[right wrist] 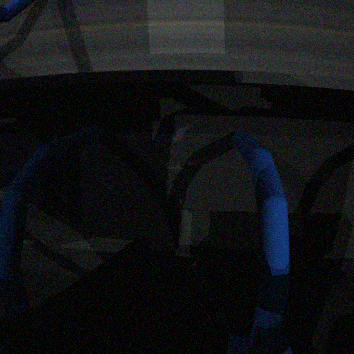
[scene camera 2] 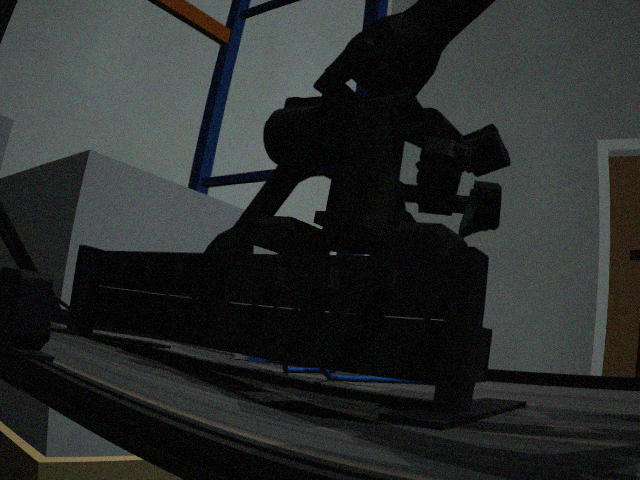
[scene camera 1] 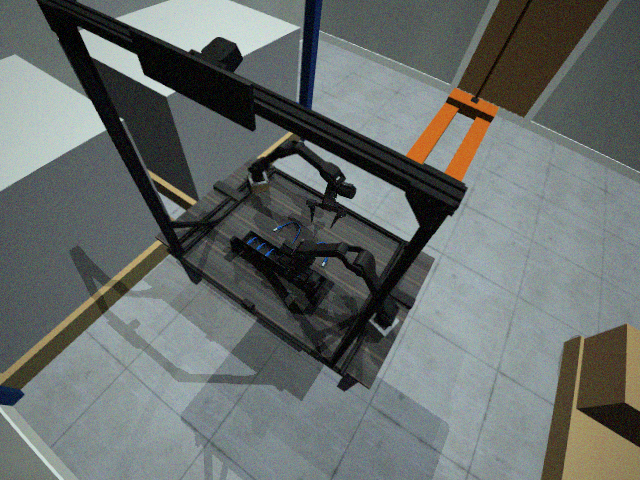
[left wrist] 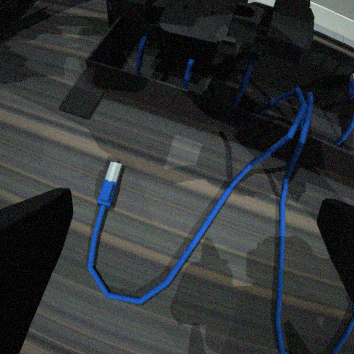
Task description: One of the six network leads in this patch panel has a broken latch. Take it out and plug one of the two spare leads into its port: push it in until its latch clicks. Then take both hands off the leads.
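Places are measured from the left arm's base along level axes (x back, y right, z up), in metres.
Pixels of known places: left gripper, fingertip midpoint: (scene camera 1: 320, 225) (left wrist: 200, 206); right gripper, fingertip midpoint: (right wrist: 209, 250) (left wrist: 202, 70); left arm's base, origin of the base link: (scene camera 1: 257, 177); right arm's base, origin of the base link: (scene camera 1: 383, 319).
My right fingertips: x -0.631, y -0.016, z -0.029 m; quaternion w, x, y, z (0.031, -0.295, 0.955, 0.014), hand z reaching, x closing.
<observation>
For each thing: its top centre in the pictures, then the offset to it from my right fingertips.
- black patch panel, middle of its top: (scene camera 2: 244, 257) (left wrist: 316, 52) (scene camera 1: 278, 259) dz +0.069, dx +0.081, dy +0.070 m
- plugged blue lead, middle of its top: (right wrist: 285, 257) dz +0.048, dx +0.009, dy -0.030 m
- second spare lead's plug, middle of its top: (left wrist: 108, 181) (scene camera 1: 324, 261) dz -0.027, dx +0.051, dy -0.156 m
The black patch panel (scene camera 1: 244, 250) (left wrist: 116, 46) (scene camera 2: 270, 305) stands on the dark wooden table (scene camera 1: 223, 286), with several blue leads (scene camera 1: 257, 246) (left wrist: 188, 71) plugged into it. One spare lead lies loose on the table, its grey plug (left wrist: 113, 172) (scene camera 1: 276, 230) free and its blue cable (left wrist: 211, 218) looping back to the panel. My left gripper (scene camera 1: 325, 216) (left wrist: 200, 206) is open and empty and hangs above that cable behind the panel. My right gripper (scene camera 1: 294, 259) is open low over the panel. Its wrist view is very dark and shows a plugged blue lead (right wrist: 272, 214) close ahead, with nothing between the fingers.
A black gantry frame (scene camera 1: 347, 138) spans the table, with posts at the corners. A second spare lead's plug (scene camera 1: 325, 261) lies right of the panel. A blue cable (scene camera 2: 366, 378) runs along the table under the panel in scene camera 2.
</observation>
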